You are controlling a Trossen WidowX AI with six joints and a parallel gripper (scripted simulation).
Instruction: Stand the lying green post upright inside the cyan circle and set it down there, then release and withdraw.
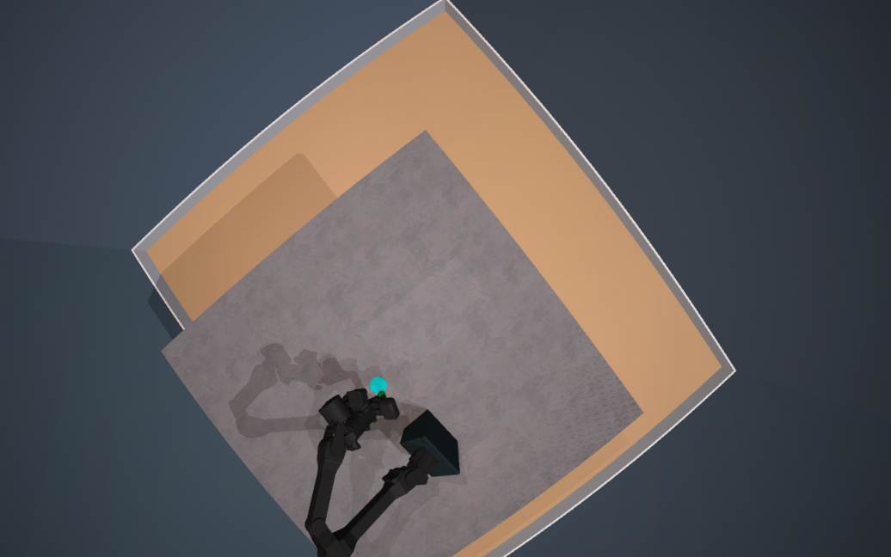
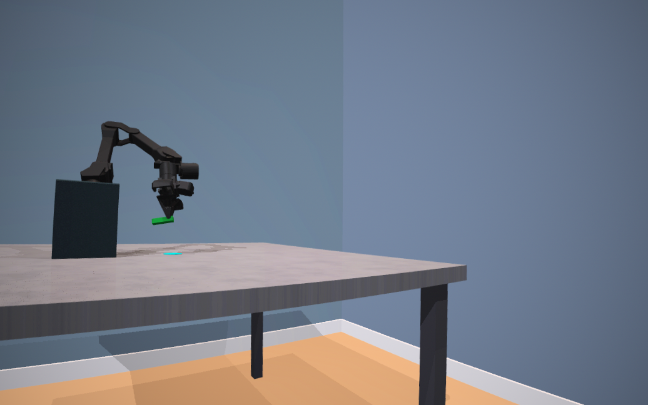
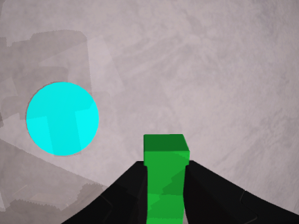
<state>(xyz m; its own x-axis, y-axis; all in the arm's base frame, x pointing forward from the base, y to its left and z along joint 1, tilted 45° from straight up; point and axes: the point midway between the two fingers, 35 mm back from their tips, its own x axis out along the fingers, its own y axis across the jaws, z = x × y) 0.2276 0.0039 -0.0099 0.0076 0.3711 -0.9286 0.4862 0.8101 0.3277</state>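
Now: gripper tip 2 cm short of the cyan circle, 3 cm to the right of it and 11 cm above it. Also, from my gripper tip: green post 2 cm behind, 1 cm to the left.
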